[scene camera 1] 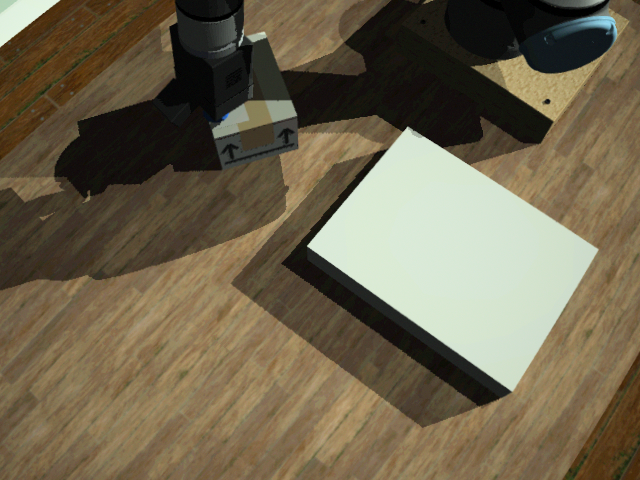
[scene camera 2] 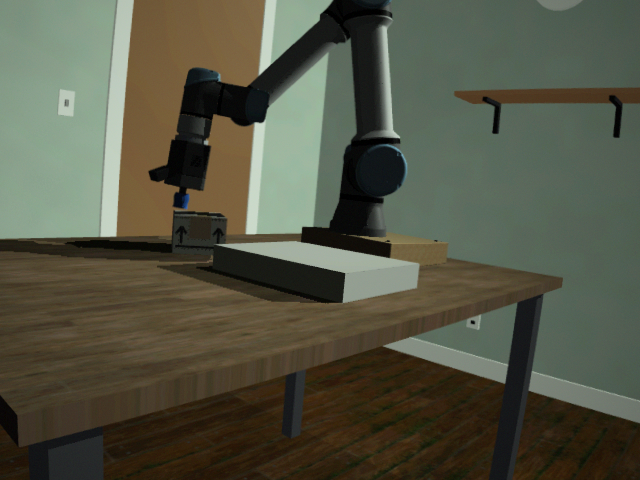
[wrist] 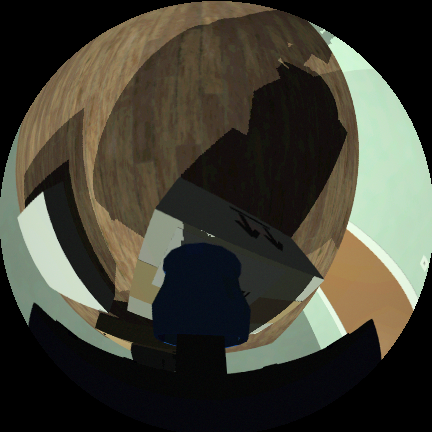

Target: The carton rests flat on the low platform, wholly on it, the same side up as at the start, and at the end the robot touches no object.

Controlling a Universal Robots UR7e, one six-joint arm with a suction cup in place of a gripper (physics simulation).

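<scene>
The grey carton stands on the wooden table, left of the platform in both scene views. It looks level, with its printed arrows pointing up and tan tape over its top and front. My gripper, a blue suction cup, is tilted above the carton's top near its left edge. A narrow gap shows under the cup in scene camera 2, and it holds nothing. In the wrist view it hides part of the carton's top. The low white platform bears nothing.
The robot's base stands on a wooden block behind the platform. A wall shelf hangs at the right in scene camera 2. Dark arm shadows lie across the table around the carton.
</scene>
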